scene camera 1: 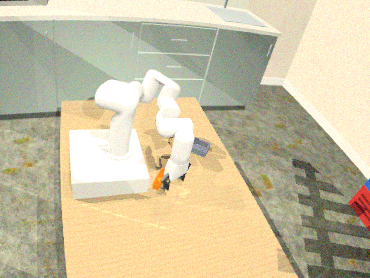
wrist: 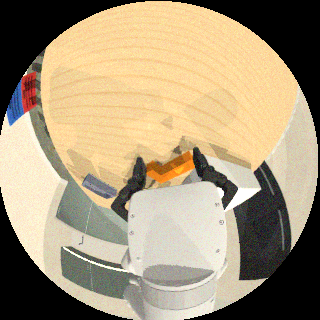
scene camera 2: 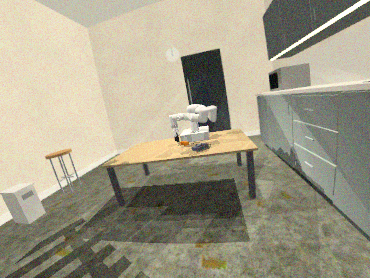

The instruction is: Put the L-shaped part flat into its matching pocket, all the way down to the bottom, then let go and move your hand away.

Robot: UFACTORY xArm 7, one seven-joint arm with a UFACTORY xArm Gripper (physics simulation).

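Pixels of known places: gripper, fingertip midpoint: (scene camera 1: 173, 183) (wrist: 167, 157) (scene camera 2: 177, 141); arm's base at its link origin: (scene camera 1: 118, 150) (scene camera 2: 195, 131).
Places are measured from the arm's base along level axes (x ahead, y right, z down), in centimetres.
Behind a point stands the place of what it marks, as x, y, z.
The orange L-shaped part (scene camera 1: 158, 179) {17.4, 12.5, 6.9} (scene camera 2: 184, 143) {24.6, 9.3, 7.2} (wrist: 171, 171) {19.3, 11.4, 6.9} lies near the robot's white base. In the wrist view its bent outline shows between the two black fingers, on the palm side of the fingertips. My gripper (scene camera 1: 175, 181) {22.9, 17.3, 4.6} (scene camera 2: 177, 138) {22.9, 17.3, 4.6} (wrist: 167, 157) {22.9, 17.3, 4.6} is open, with its fingers wide apart and not gripping the part. The exact gap between fingers and part is too small to tell. A blue-grey tray (scene camera 1: 199, 152) {42.6, -4.6, 7.6} (scene camera 2: 200, 149) {48.5, -11.4, 8.5} (wrist: 102, 189) {39.0, -7.3, 6.5} rests on the table apart from the part; the shape of its pocket cannot be made out.
The robot's white base block (scene camera 1: 110, 187) {-4.8, 17.9, 4.1} (wrist: 242, 182) {-1.3, 17.7, 1.9} stands on the wooden table (scene camera 1: 115, 240) {-4.9, 39.9, 9.9} (scene camera 2: 145, 154) {41.1, 49.4, 9.9} (wrist: 165, 60) {28.2, 31.9, 9.9}, close beside the orange part. The tray lies toward the table's long edge, across the arm from the base. Grey-green cabinets (scene camera 1: 95, 60) stand behind the table.
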